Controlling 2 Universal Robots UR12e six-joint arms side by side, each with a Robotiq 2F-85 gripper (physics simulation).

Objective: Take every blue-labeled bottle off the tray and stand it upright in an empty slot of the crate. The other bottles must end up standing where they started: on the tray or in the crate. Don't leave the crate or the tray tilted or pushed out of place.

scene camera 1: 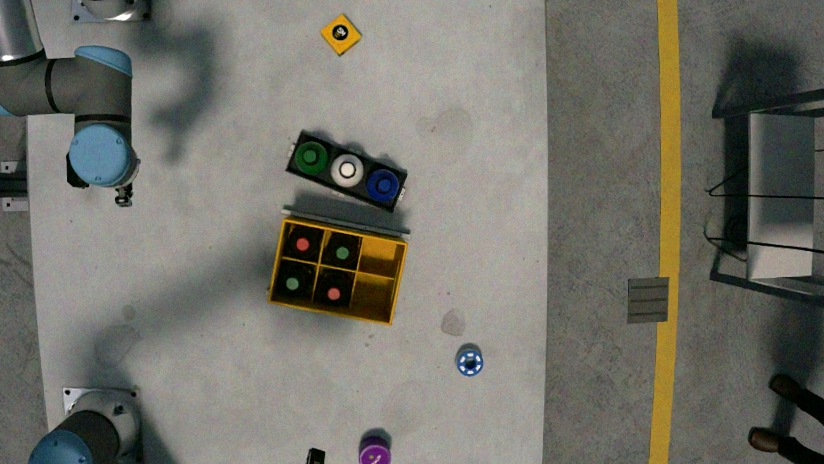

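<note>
A black tray (293,170) stands mid-table, slanted in the picture. It holds a green bottle (310,157), a white bottle (347,170) and a blue bottle (382,185), all upright, seen from above. Below it is the yellow crate (331,312) with six slots. Two red-capped bottles (302,244) (333,293) and two green-capped bottles (342,253) (292,283) stand in its left and middle columns. Both slots in its right column are empty. My left gripper (123,200) is far left of the tray, empty; its finger opening cannot be made out. My right gripper cannot be made out.
A grey bar (345,221) runs between tray and crate. A yellow square (340,34) lies at the top, a blue-white ring (460,362) at lower right. A purple round object (374,450) and a small black part (315,456), unclear what, show at the bottom edge.
</note>
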